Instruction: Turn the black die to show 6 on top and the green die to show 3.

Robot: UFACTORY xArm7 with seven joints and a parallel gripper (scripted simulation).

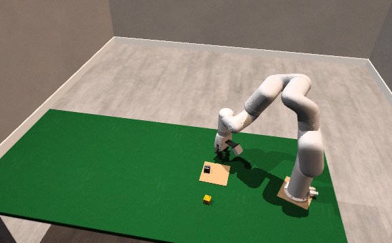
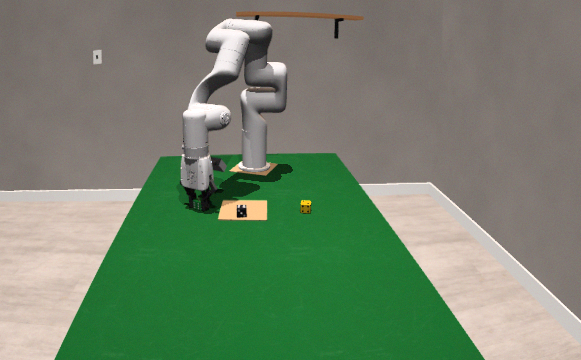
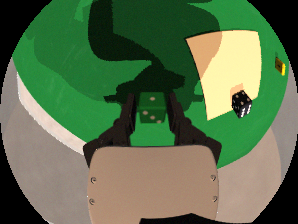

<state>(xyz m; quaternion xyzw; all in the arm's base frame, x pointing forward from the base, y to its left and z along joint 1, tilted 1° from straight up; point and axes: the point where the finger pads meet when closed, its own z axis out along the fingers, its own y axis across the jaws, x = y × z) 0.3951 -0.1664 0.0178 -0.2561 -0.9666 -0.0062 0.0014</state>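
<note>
Right now the green die is 1 cm below my hand. The rest, counted from my hand: tan mat 14 cm to the left, 2 cm below, 2 cm ahead; then yellow die 32 cm to the left, 2 cm ahead, 1 cm below; then black die 14 cm to the left, 6 cm ahead.
</note>
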